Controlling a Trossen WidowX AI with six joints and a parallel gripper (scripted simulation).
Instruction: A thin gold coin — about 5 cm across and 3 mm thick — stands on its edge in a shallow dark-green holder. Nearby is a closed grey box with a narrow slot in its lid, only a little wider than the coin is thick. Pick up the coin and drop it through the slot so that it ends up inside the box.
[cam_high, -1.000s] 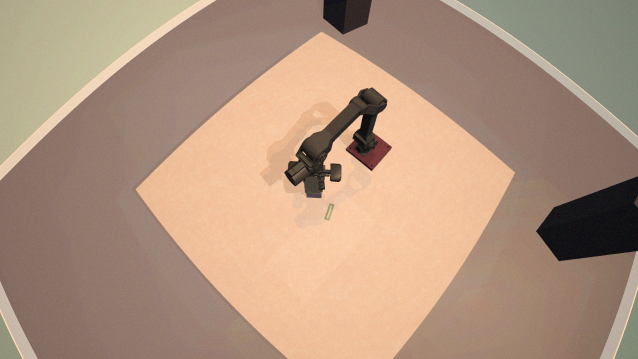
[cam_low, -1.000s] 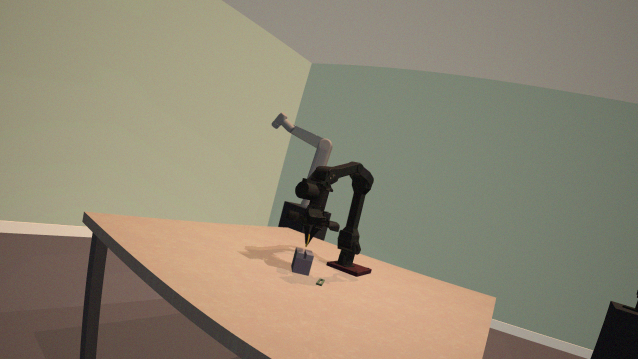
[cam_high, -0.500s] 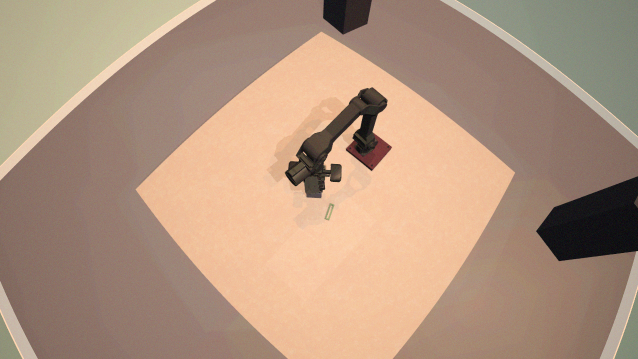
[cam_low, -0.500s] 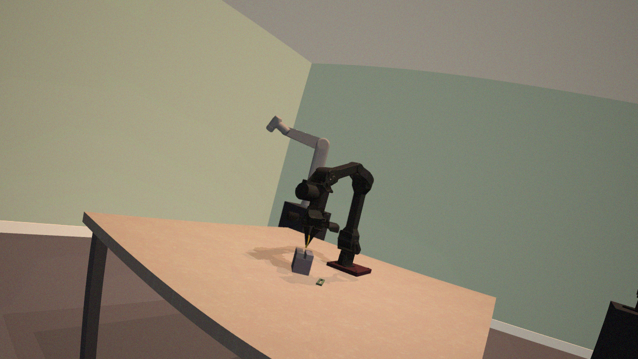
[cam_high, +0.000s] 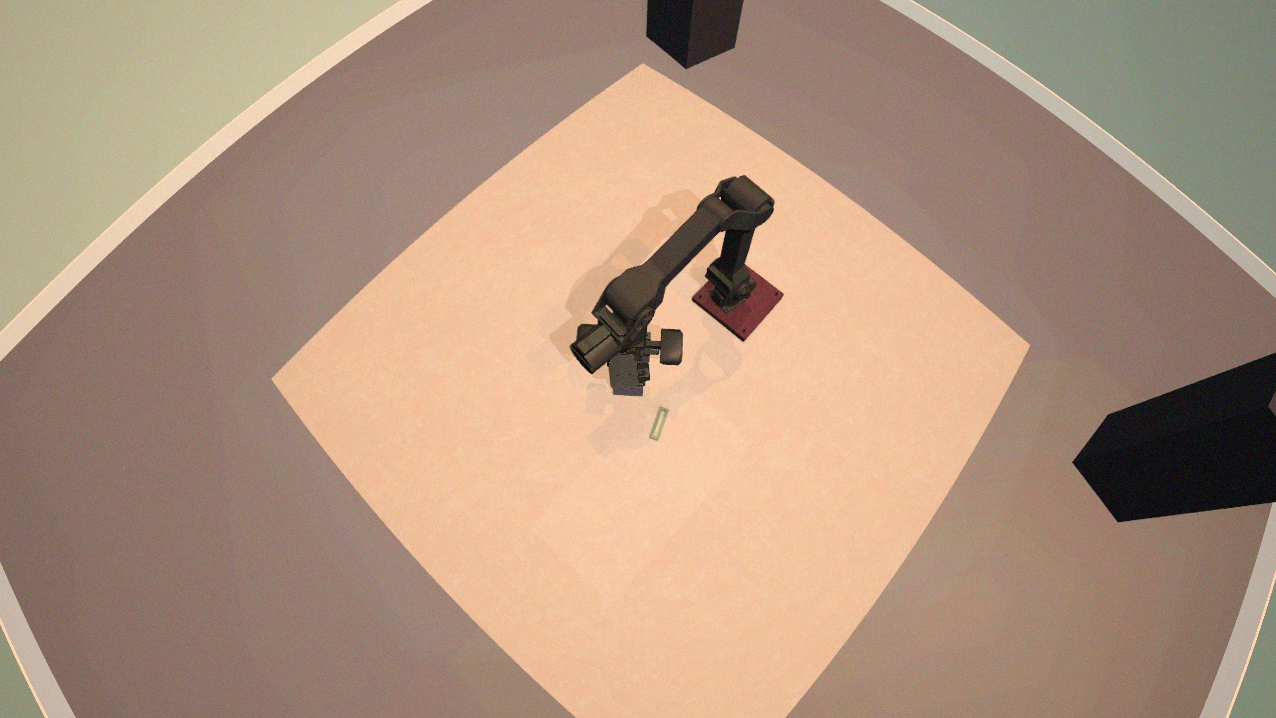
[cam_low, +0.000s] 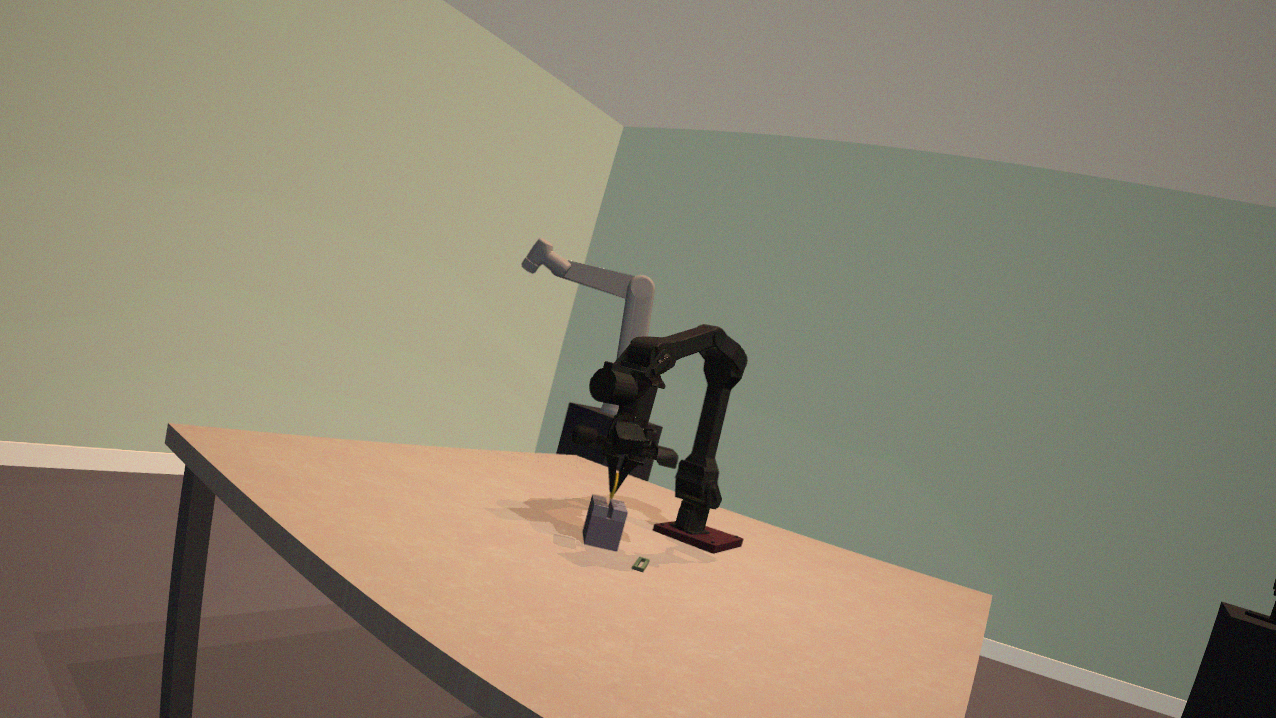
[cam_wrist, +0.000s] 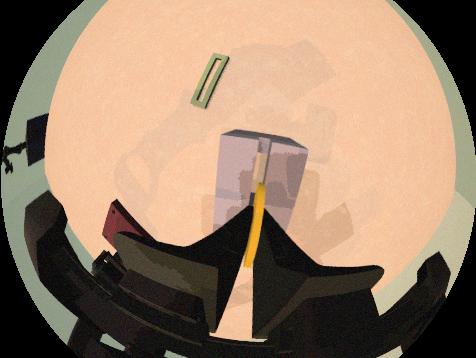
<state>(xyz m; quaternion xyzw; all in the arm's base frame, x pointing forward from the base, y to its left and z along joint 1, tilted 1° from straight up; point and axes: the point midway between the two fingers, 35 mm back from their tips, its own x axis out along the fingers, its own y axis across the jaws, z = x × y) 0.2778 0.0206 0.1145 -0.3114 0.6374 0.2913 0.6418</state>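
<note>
Now: gripper tip 1 cm below the gold coin.
</note>
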